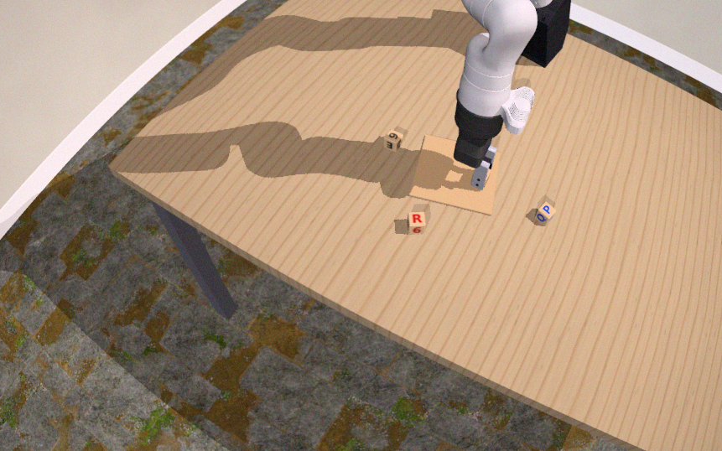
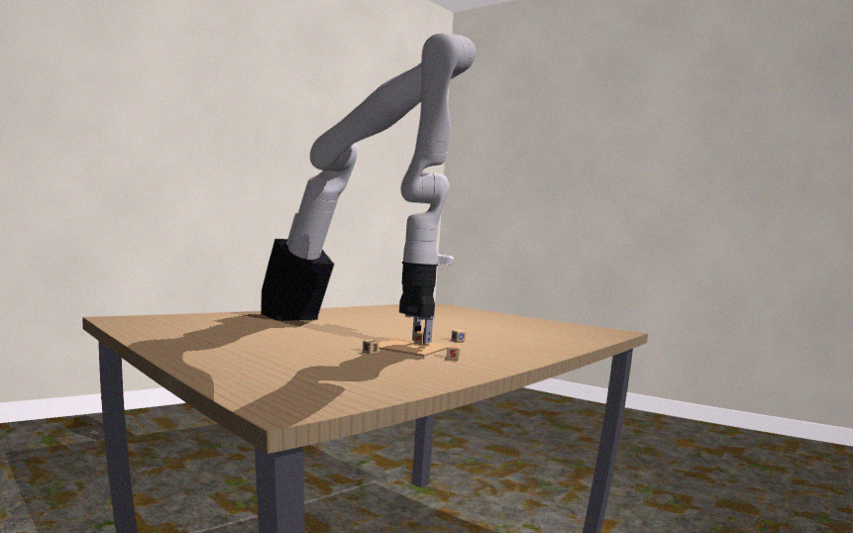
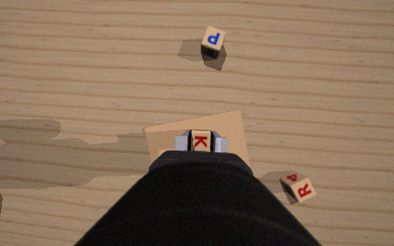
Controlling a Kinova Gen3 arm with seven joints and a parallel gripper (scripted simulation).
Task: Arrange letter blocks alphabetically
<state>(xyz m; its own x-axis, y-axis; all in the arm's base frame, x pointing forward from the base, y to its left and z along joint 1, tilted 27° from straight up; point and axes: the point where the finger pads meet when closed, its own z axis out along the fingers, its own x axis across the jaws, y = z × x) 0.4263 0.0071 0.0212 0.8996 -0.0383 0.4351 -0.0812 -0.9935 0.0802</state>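
My hand is 4 cm to the left of the tan mat and 2 cm above it. The rest, counted from my hand: block 2 cm behind, 17 cm to the right, 1 cm below.
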